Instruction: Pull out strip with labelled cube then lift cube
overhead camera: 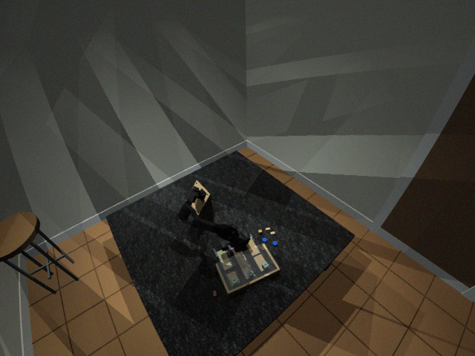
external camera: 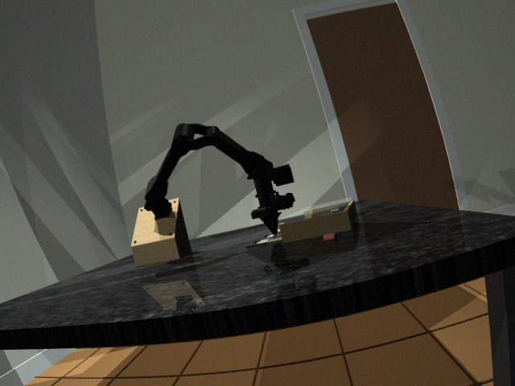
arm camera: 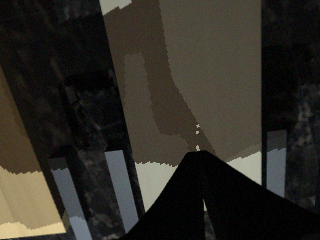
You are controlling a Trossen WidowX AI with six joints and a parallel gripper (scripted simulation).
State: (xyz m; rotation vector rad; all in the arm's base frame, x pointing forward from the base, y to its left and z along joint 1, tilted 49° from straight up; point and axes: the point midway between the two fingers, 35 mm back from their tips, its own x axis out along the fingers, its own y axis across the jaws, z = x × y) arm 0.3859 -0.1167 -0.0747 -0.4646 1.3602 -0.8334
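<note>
Now: gripper tip 90 mm short of the white strip and 20 mm to the left of it. Also, from my gripper tip: small pink block 270 mm to the right, 160 mm ahead.
</note>
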